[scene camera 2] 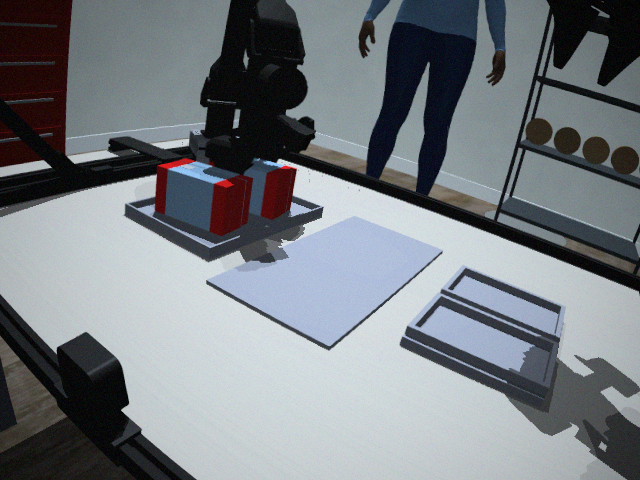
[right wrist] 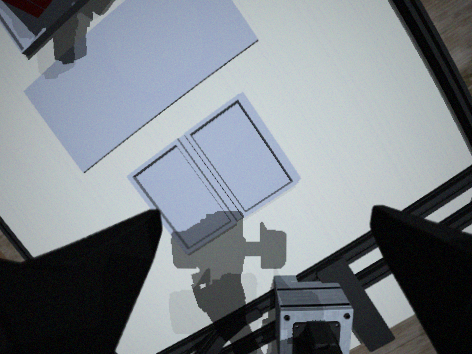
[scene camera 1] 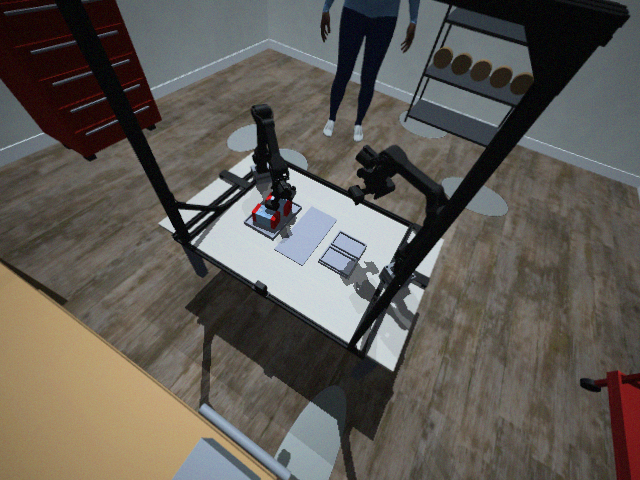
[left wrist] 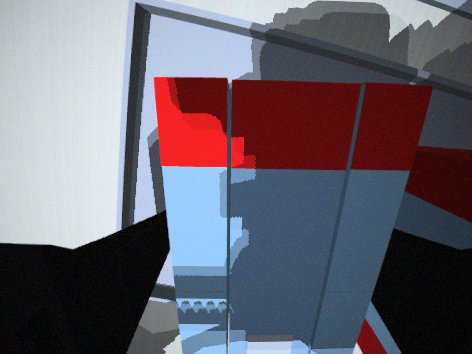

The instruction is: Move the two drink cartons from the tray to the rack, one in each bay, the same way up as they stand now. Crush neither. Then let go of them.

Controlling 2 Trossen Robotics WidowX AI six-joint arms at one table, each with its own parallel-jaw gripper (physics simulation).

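Frame: origin at the left arm's base, x ahead, y left, z up, level; centimetres.
Seen in the pictures: left gripper, between the fingertips: [scene camera 1: 278, 206]; right gripper, between the fingertips: [scene camera 2: 580, 77] [right wrist: 265, 218] [scene camera 1: 365, 201]; left arm's base, origin of its link: [scene camera 2: 218, 135] [scene camera 1: 261, 169]; right arm's base, origin of its link: [right wrist: 315, 340].
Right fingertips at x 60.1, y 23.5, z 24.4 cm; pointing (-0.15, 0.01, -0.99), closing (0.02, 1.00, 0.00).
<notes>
Pixels of each thing's top centre, then the offset from my right fingertips to it. "spot": a spot on its surface instead. Level surfaces: height alone.
- far carton, a spot on its surface: [scene camera 2: 272, 188] [scene camera 1: 285, 210] spot: dx -27.6, dy -23.0, dz -24.6 cm
- two-bay rack, centre of its top: [scene camera 2: 499, 315] [right wrist: 211, 179] [scene camera 1: 343, 251] dx +3.8, dy -6.3, dz -28.0 cm
- flat grey mat, height of its surface: dz -29.6 cm
Two light-blue drink cartons with red ends lie side by side in the grey tray [scene camera 1: 263, 231] [scene camera 2: 175, 238] [left wrist: 133, 123] at the back left of the table. The near carton [scene camera 1: 265, 217] [scene camera 2: 194, 195] [left wrist: 284, 211] is in front of the far carton [scene camera 1: 286, 208] [scene camera 2: 272, 188]. My left gripper [scene camera 1: 272, 205] [scene camera 2: 244, 167] [left wrist: 253, 216] is open and low in the tray, its fingers on either side of one carton. The two-bay rack [scene camera 1: 343, 249] [scene camera 2: 461, 363] [right wrist: 210, 172] lies on the right with both bays empty. My right gripper [scene camera 1: 368, 190] [right wrist: 265, 218] is open and empty, high above the table's back right.
A flat grey mat [scene camera 1: 306, 234] [scene camera 2: 328, 276] [right wrist: 129, 70] lies between tray and rack. A person [scene camera 1: 361, 48] [scene camera 2: 432, 71] stands behind the table. A metal shelf unit [scene camera 1: 461, 121] is at the back right, a red drawer cabinet [scene camera 1: 109, 86] at the back left. Black frame posts [scene camera 1: 132, 129] flank the table.
</notes>
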